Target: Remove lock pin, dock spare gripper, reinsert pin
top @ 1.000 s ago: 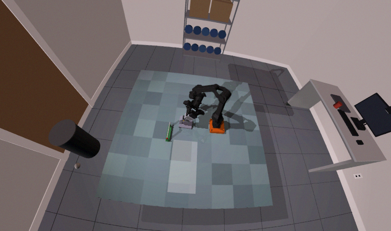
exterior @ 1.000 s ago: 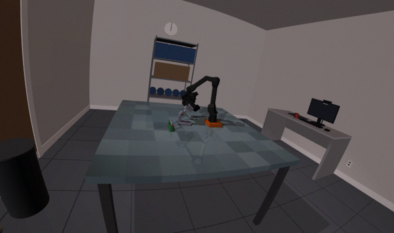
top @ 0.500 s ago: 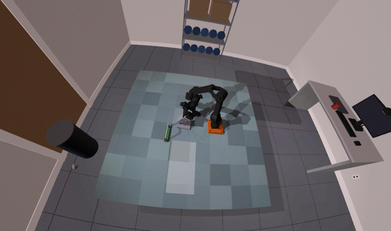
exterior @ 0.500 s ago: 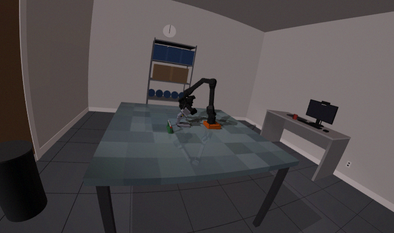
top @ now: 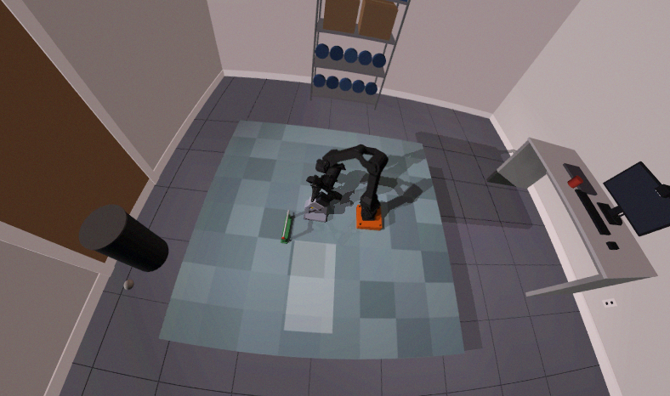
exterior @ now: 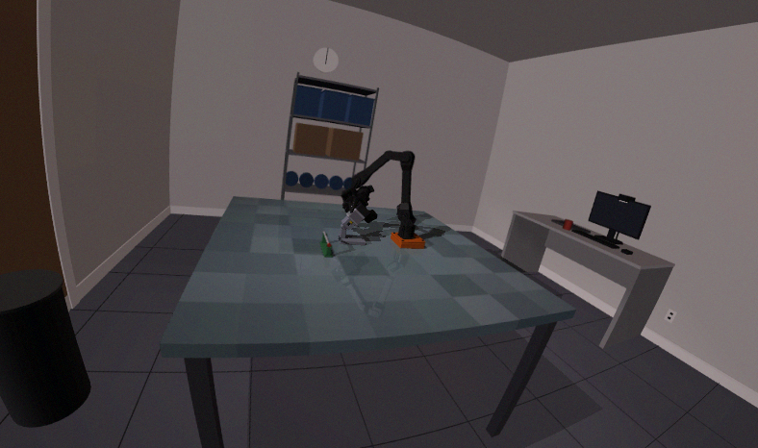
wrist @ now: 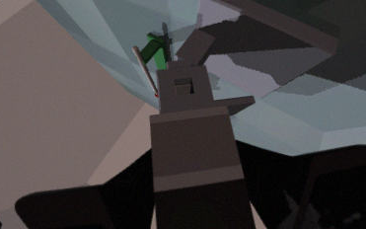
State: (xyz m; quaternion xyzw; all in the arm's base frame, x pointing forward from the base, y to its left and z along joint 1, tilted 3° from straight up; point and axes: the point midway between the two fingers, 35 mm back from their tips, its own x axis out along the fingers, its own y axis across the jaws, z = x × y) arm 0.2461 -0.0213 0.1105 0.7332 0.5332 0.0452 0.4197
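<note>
Now: gripper tip 10 mm to the left of the spare gripper. Round my gripper tip: green bracket (140 mm ahead, 90 mm below, 80 mm to the left); then grey mount (60 mm below, 20 mm to the right, 10 mm ahead).
</note>
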